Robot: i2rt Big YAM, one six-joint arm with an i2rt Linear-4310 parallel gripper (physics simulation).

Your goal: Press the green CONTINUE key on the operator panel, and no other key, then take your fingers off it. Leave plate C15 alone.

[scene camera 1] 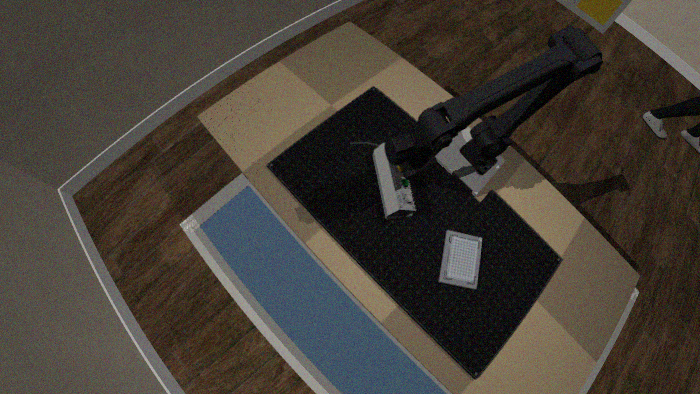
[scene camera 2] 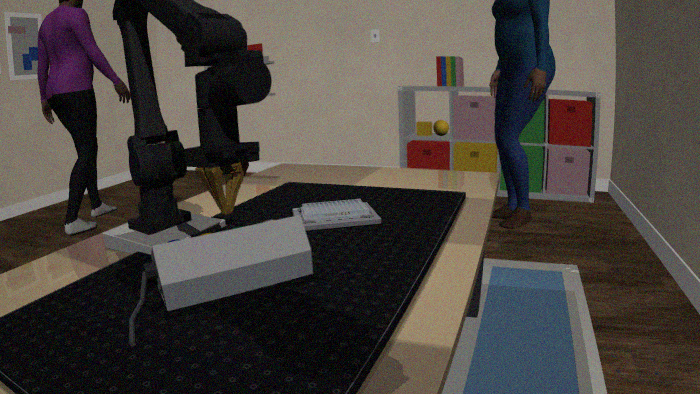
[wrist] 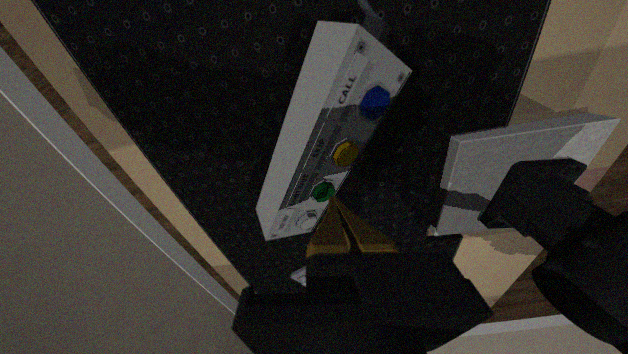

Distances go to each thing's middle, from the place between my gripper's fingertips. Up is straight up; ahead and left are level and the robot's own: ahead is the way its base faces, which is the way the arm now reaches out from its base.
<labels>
Right now my hand is 40 mm past the blue CALL key (wrist: 376, 100), 80 mm to the left of it and 30 mm above it. Also, from my hand: white well plate (scene camera 2: 353, 208) 10 mm ahead, 290 mm to the left, 70 mm below.
</labels>
